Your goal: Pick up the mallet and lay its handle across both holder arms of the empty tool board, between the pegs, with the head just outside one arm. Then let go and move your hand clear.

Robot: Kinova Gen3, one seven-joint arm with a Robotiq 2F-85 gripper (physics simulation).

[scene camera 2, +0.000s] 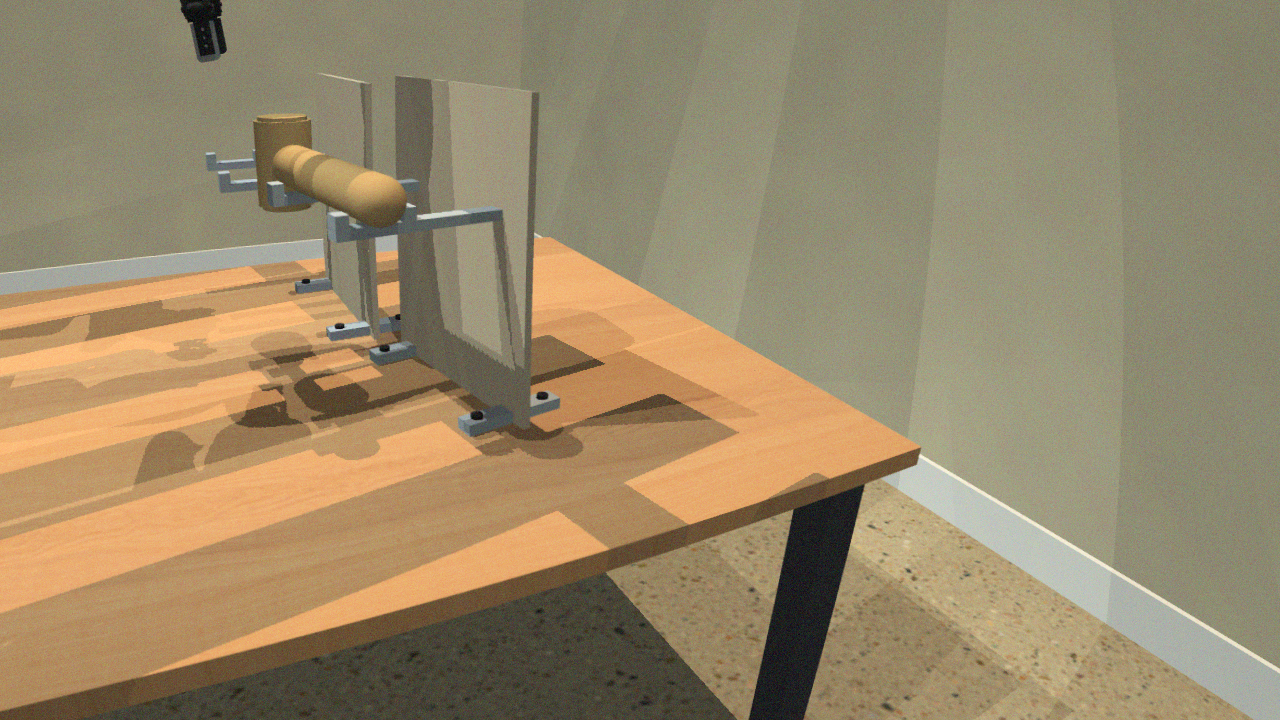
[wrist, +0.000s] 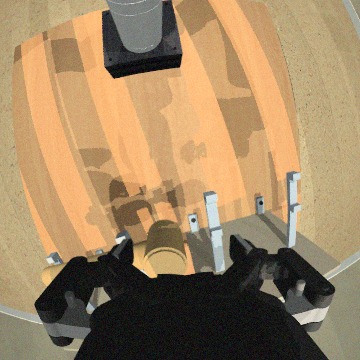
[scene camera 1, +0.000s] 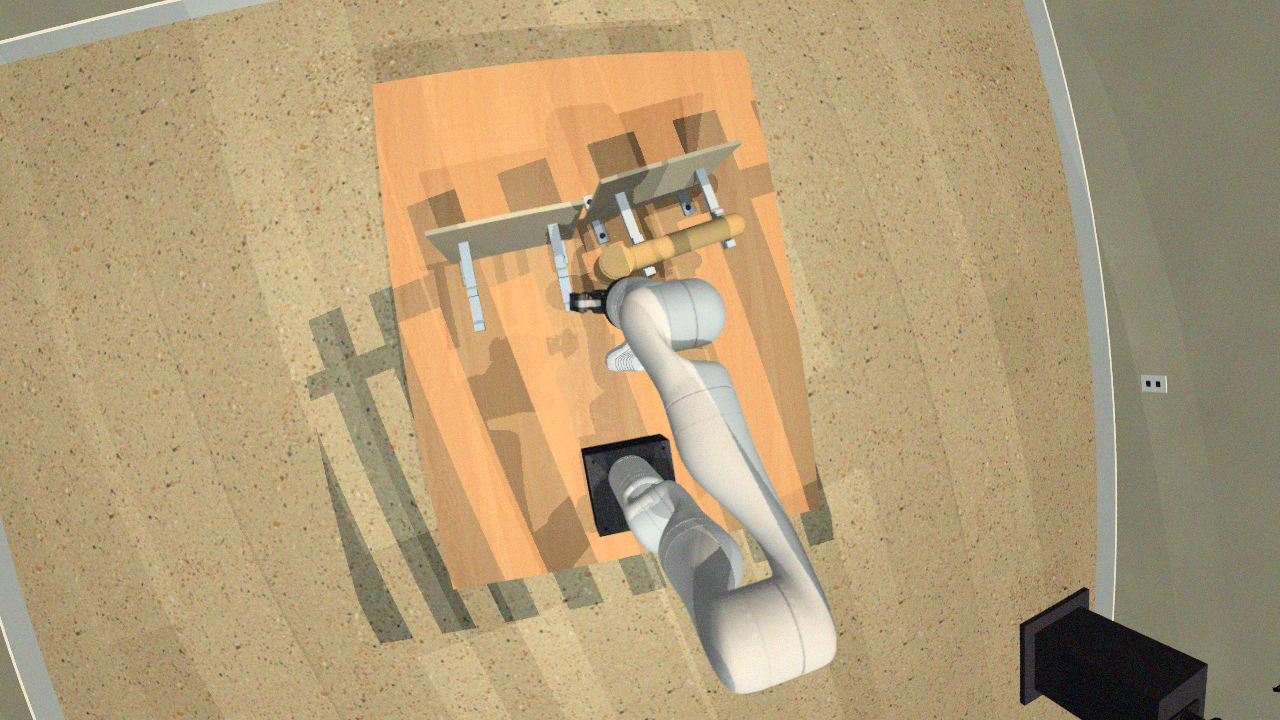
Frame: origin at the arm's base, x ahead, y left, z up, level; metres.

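Where they show: gripper, between the fingertips: [scene camera 2: 213, 57] [wrist: 181, 247]; arm's base, origin of its link: [wrist: 141, 36] [scene camera 1: 630, 476].
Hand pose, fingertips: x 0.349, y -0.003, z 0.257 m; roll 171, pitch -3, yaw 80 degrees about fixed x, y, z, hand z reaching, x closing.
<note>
Each offset is from my fingertips to the centre of the thing. Level surfaces: height alone.
The wooden mallet {0.079 m ahead, 0.145 m right, 0.109 m down} [scene camera 1: 680, 243] [scene camera 2: 344, 186] [wrist: 165, 245] lies with its handle across both arms of the right tool board {0.156 m ahead, 0.161 m right, 0.181 m down} [scene camera 1: 666, 179] [scene camera 2: 469, 152], its upright head just outside that board's left arm. The empty tool board {0.112 m ahead, 0.140 m left, 0.187 m down} [scene camera 1: 501, 235] [scene camera 2: 350, 125] [wrist: 267, 232] stands to the left in scene camera 1; its two pegged arms hold nothing. My gripper [scene camera 1: 587, 302] [scene camera 2: 208, 49] [wrist: 181, 247] is open and empty. It hangs higher than the mallet and appears near the mallet head and the empty board's near arm in scene camera 1. The handle is partly hidden by a finger in the wrist view.
Both boards stand on feet on the wooden table {0.342 m down} [scene camera 1: 554, 80] [scene camera 2: 805, 447] [wrist: 90, 115], with their inner edges close together. The black robot base [scene camera 1: 601, 510] [wrist: 142, 65] is at the near side. My arm arches over the table's right part in scene camera 1.
</note>
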